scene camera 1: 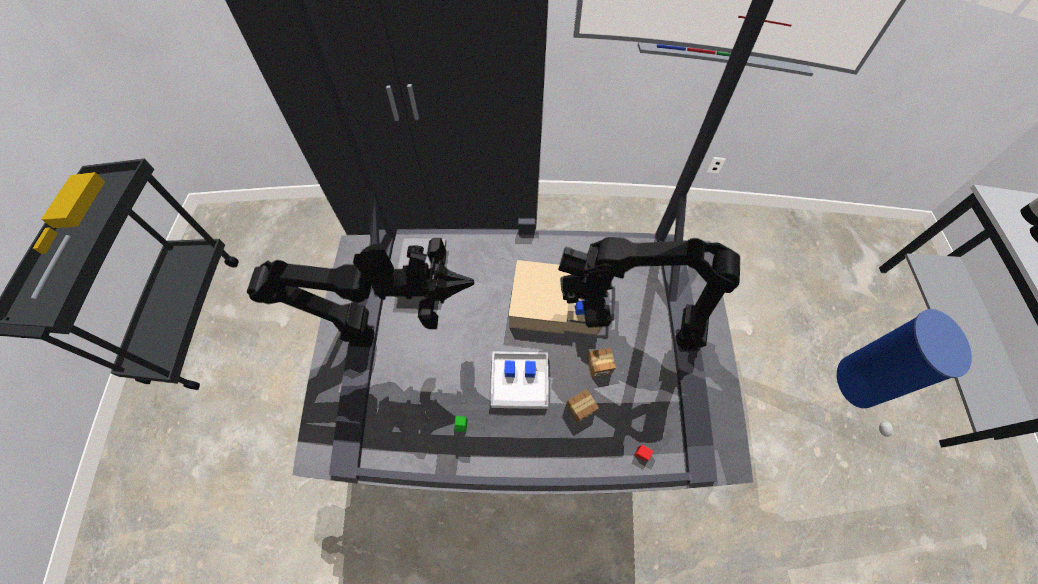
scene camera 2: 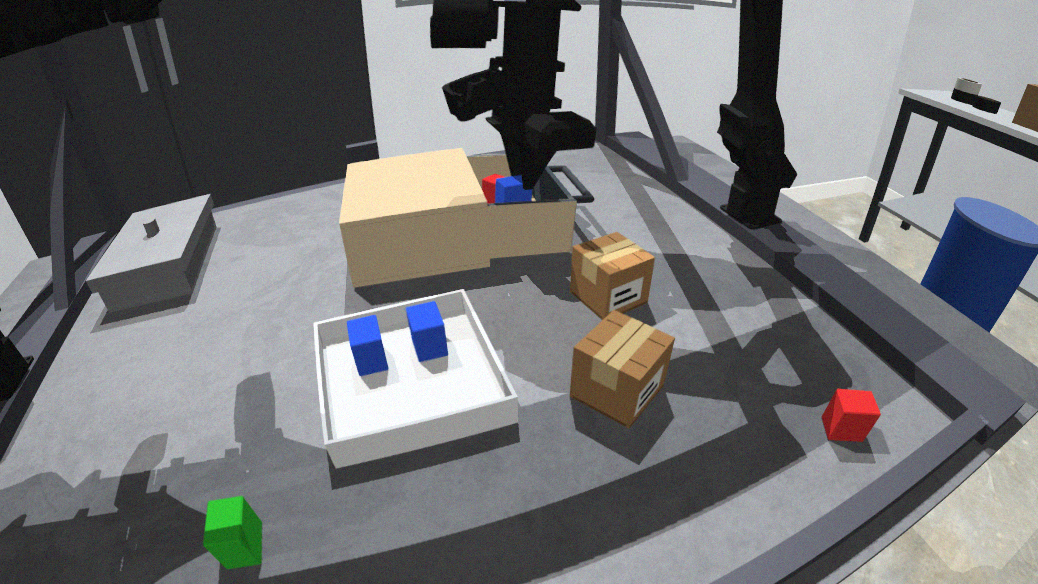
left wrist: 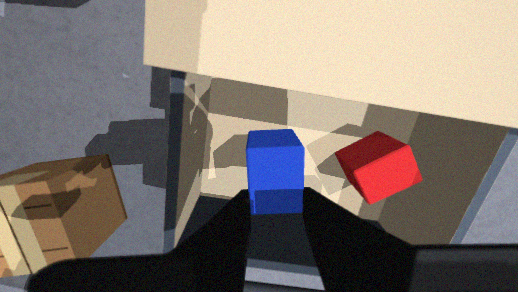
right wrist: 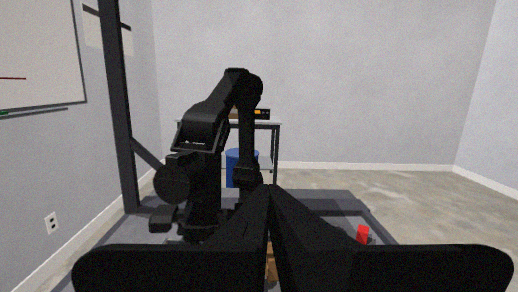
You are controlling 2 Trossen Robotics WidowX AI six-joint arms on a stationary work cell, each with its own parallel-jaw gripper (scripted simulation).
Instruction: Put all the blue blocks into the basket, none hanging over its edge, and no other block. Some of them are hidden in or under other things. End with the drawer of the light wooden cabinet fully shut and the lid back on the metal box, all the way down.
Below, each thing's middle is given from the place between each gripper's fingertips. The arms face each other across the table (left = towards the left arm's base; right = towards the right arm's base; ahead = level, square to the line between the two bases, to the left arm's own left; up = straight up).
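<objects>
The drawer (scene camera 2: 546,226) has my left hand 7 cm above it, 3 cm past it and 1 cm to the left of it. Counting from that same left hand, I find the light wooden cabinet (scene camera 2: 411,216) 7 cm to the right of it, 3 cm behind it and 7 cm below it, while the white basket (scene camera 2: 471,374) is 18 cm to the right of my left hand, 19 cm ahead of it and 9 cm below it.
From my right hand (scene camera 1: 474,282), the white basket is 130 mm to the left, 110 mm ahead and 330 mm below. The light wooden cabinet is 240 mm to the left of my right hand, 120 mm behind it and 310 mm below it. The drawer, also counted from my right hand, is 300 mm to the left of it, 110 mm behind it and 310 mm below it. Going by its middle, the drawer is nearer to my left hand than to my right hand, and going by its middle, the white basket is nearer to my left hand than to my right hand.
</objects>
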